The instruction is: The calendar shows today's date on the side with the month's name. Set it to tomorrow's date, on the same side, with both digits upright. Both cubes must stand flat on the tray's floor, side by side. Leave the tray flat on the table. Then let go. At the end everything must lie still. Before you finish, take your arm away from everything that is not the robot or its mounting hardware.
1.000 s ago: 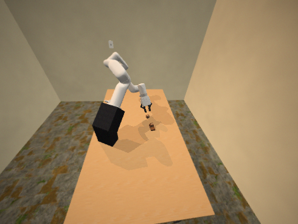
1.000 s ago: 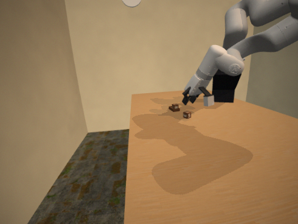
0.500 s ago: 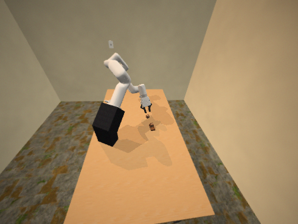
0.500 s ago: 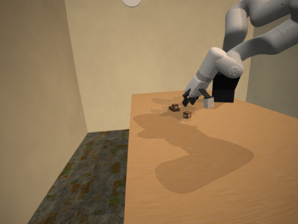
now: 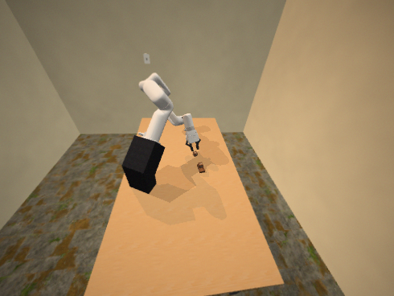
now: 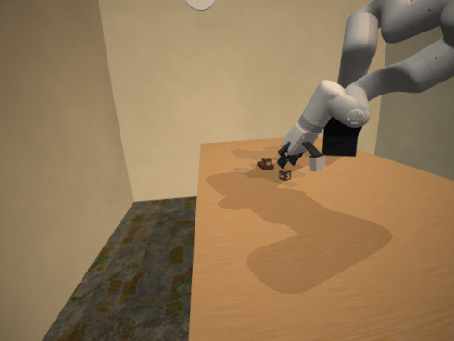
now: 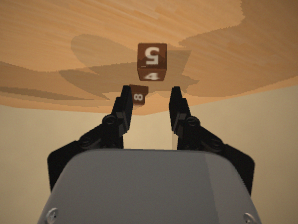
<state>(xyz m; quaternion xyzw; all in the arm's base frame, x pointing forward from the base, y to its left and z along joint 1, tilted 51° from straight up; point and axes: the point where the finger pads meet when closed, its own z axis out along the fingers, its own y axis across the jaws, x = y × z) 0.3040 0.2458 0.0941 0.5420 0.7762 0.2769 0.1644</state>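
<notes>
Now: the brown digit cube 10 mm ahead of my hand, 10 mm to the right of it and 60 mm below it.
</notes>
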